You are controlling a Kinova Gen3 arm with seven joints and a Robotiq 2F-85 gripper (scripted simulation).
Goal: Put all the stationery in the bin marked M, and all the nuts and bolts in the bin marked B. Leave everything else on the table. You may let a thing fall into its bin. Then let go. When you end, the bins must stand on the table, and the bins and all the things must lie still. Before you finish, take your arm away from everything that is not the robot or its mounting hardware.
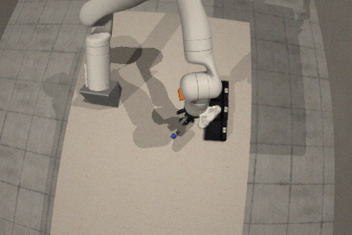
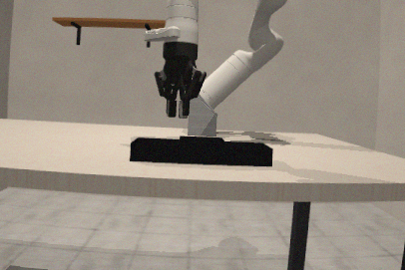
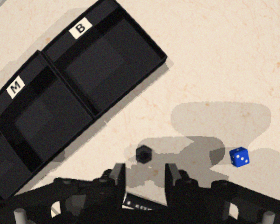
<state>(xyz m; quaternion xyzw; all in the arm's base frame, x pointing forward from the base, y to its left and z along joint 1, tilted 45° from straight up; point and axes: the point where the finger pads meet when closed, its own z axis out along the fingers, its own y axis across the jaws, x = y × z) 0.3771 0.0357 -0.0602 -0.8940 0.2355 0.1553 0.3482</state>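
Right now the dark hex nut is 9 cm below my hand. Also, from my hand: small blue piece: 6 cm behind, 8 cm to the right, 8 cm below; then black bin row: 9 cm ahead, 7 cm to the left, 7 cm below; then orange block: 6 cm behind, 10 cm to the left, 9 cm below.
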